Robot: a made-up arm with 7 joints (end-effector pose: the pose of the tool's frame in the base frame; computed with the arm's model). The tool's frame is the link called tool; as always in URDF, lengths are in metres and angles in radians.
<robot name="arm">
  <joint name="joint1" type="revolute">
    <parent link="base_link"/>
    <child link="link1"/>
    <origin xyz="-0.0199 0.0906 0.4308" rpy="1.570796 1.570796 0"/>
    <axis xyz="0 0 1"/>
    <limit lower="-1.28" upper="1.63" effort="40" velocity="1.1"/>
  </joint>
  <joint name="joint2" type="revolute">
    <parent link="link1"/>
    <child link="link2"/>
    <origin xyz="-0.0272 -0.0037 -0.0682" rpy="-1.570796 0 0"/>
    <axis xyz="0 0 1"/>
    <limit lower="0.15" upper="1.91" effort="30" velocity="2.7"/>
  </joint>
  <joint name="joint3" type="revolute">
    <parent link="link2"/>
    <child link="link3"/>
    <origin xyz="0.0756 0.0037 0.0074" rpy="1.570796 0 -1.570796"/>
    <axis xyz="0 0 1"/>
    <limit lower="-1.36" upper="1.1" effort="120" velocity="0.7"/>
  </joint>
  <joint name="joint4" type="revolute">
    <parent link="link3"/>
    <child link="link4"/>
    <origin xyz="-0.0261 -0.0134 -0.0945" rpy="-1.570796 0 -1.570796"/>
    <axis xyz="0 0 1"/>
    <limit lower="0.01" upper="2.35" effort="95" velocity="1"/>
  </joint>
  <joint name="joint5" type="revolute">
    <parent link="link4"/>
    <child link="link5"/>
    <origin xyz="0.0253 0.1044 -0.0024" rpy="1.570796 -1.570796 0"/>
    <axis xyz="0 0 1"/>
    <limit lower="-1.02" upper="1.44" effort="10" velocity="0.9"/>
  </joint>
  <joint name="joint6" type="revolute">
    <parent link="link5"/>
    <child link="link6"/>
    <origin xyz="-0.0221 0.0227 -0.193" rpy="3.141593 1.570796 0"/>
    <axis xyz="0 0 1"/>
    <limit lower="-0.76" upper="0.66" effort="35" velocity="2.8"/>
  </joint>
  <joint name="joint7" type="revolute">
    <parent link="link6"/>
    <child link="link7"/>
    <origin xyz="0.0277 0.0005 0.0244" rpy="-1.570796 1.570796 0"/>
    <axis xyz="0 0 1"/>
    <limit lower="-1.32" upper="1.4" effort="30" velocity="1"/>
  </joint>
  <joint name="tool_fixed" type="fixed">
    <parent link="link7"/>
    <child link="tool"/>
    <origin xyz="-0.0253 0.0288 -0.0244" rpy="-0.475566 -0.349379 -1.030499"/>
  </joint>
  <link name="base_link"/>
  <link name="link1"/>
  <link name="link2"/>
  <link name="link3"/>
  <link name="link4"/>
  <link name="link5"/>
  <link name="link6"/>
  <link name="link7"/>
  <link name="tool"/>
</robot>
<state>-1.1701 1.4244 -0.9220 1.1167 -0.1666 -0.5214 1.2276</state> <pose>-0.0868 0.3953 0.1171 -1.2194 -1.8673 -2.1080</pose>
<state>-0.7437 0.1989 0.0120 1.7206 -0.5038 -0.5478 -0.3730</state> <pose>0.1373 0.2443 0.2196 -2.7990 0.4834 0.7291</pose>
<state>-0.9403 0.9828 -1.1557 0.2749 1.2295 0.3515 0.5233</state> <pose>-0.1375 0.6067 0.2407 0.0955 0.6856 -2.6111</pose>
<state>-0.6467 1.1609 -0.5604 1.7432 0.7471 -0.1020 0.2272</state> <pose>0.1783 0.2866 0.1761 1.7354 -1.2788 -1.9152</pose>
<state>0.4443 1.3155 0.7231 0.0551 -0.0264 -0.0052 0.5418</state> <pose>-0.0668 0.6512 0.4159 2.3695 0.6364 -0.9176</pose>
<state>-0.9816 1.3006 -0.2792 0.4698 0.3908 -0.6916 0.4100</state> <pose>0.0578 0.6021 0.3129 -1.2808 0.4579 2.4120</pose>
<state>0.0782 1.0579 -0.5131 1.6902 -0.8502 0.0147 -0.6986</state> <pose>0.2363 0.1897 0.3389 -1.7521 0.0861 0.0017</pose>
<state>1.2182 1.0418 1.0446 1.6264 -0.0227 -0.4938 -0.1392</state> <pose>-0.1906 0.4193 0.5530 -1.5729 -1.1189 -1.9583</pose>
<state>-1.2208 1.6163 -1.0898 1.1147 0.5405 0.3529 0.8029</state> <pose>-0.0654 0.5159 0.1661 -0.8939 -0.2360 -2.8886</pose>
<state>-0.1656 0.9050 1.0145 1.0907 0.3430 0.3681 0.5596</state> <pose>0.0292 0.6010 0.4738 2.5495 0.1920 -0.8354</pose>
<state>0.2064 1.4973 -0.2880 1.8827 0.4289 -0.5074 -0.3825</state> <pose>0.2419 0.2584 0.5323 -2.4111 0.7121 -0.0871</pose>
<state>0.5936 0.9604 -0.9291 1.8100 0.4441 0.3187 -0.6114</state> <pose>0.2730 0.1524 0.4329 -2.6819 0.3869 0.7632</pose>
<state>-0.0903 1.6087 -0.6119 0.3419 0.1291 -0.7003 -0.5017</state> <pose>0.1060 0.5855 0.4920 -1.5882 -0.5023 1.0780</pose>
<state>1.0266 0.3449 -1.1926 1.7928 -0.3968 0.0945 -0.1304</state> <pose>0.1568 -0.0233 0.5219 -1.8479 0.9885 -0.3450</pose>
